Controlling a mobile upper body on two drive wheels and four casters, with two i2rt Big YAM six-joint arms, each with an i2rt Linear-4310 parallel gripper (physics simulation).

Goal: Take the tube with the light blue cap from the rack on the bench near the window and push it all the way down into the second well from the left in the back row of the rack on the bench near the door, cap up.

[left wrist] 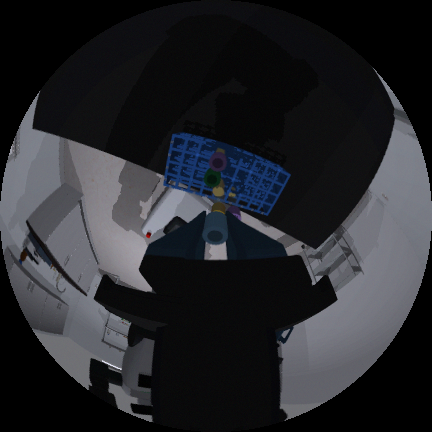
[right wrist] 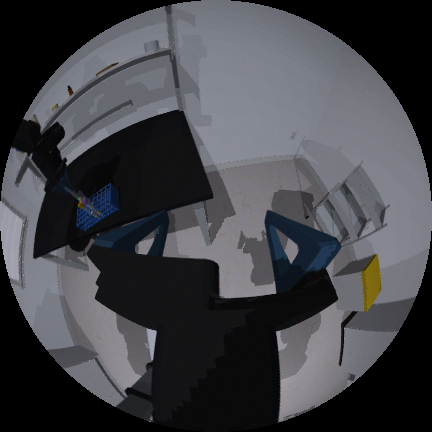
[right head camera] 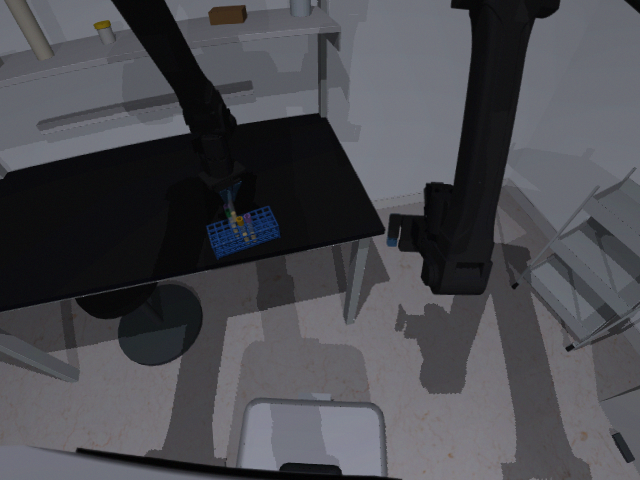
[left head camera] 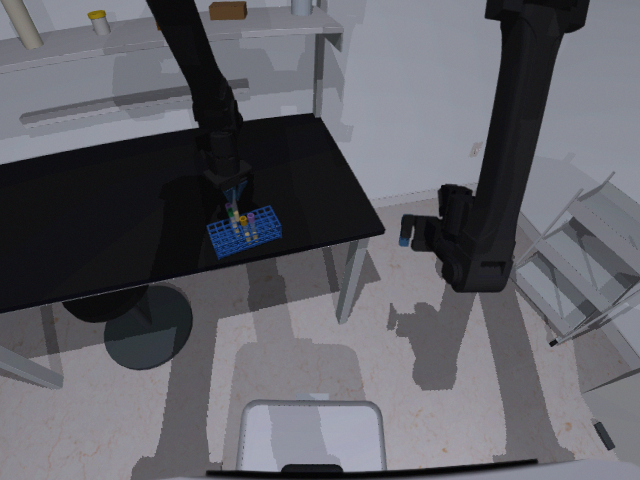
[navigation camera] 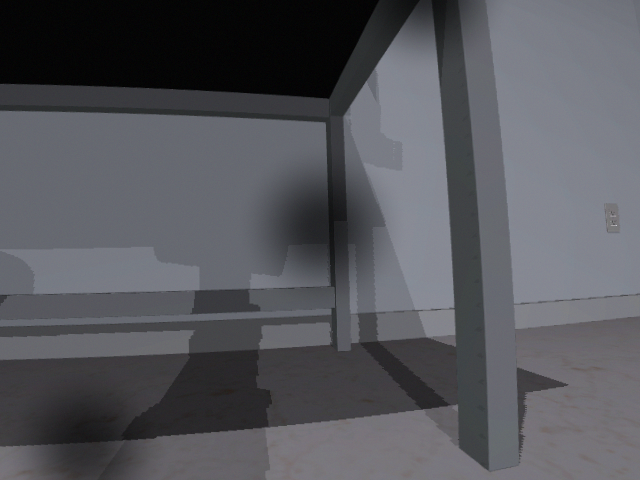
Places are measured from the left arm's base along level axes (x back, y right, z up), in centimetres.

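Where they show: left gripper, between the fingertips: [left wrist: 215, 216] [right wrist: 70, 191] [right head camera: 229, 202] [left head camera: 233, 201]; right gripper, between the fingertips: [right wrist: 216, 215] [left head camera: 422, 221].
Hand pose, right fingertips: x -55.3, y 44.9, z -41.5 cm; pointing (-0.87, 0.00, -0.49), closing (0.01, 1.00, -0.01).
Things, the pixels of their centre, and the offset from my right fingertips. "spot": a spot on its surface instead. Level surfaces: height alone.
- tube with the light blue cap, middle of its body: [left wrist: 217, 199] [left head camera: 234, 207] [right head camera: 231, 207] [right wrist: 75, 194] dx -12.0, dy -45.4, dz -9.6 cm
- blue wire rack, middle of its body: [left wrist: 225, 171] [left head camera: 244, 231] [right head camera: 243, 232] [right wrist: 95, 207] dx -12.5, dy -44.2, dz -20.4 cm
- black bench top, height of its surface: dz -23.2 cm
- grey leg, a spot on its surface: [left head camera: 352, 279] spot: dx -18.9, dy -7.5, dz -55.4 cm
- shelf, height of its surface: dz +22.4 cm
- brown box, a spot on its surface: [left head camera: 227, 10] spot: dx -65.5, dy -53.4, dz +25.2 cm
- round stool base, middle of its body: [left head camera: 148, 325] [right head camera: 160, 322] dx -13.7, dy -106.6, dz -98.0 cm
My left gripper [left head camera: 235, 193] [right head camera: 230, 195] is shut on the tube with the light blue cap [left wrist: 215, 234], cap up, above the back of a blue wire rack [left head camera: 219, 246] [right head camera: 219, 249] [right wrist: 107, 202] on a black bench. The tube's lower end overlaps the rack; whether it sits in a well I cannot tell. Other tubes stand in the rack: an orange-capped one [left head camera: 242, 220], a light purple one [left head camera: 251, 215], a green one [left wrist: 212, 178] and a dark purple one [left wrist: 218, 161]. My right gripper [right wrist: 216, 215] is open and empty, off the bench's right end. A second rack is not identifiable.
The black bench top [left head camera: 305, 170] ends at a right corner above a grey leg [left head camera: 352, 279]. A shelf [left head camera: 273, 21] with jars and a brown box [left head camera: 227, 10] is behind. A round stool base [left head camera: 147, 328] is below. A metal cart stands at the far right.
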